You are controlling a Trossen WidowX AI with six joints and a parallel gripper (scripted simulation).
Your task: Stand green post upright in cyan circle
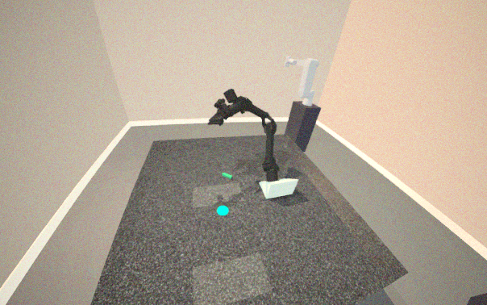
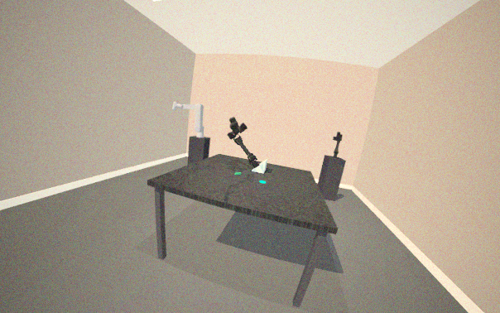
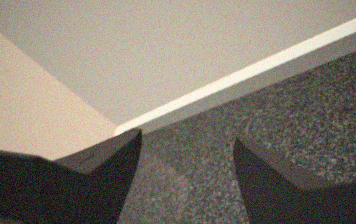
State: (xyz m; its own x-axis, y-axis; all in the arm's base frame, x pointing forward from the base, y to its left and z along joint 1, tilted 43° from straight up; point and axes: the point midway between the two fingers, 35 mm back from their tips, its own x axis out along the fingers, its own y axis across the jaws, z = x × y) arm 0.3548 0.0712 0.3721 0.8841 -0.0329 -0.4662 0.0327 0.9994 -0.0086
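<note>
The green post lies 100 mm behind my gripper tip, 30 mm to the left of it and 380 mm below it. Also, from my gripper tip: cyan circle: 10 mm behind, 270 mm to the left, 380 mm below.
</note>
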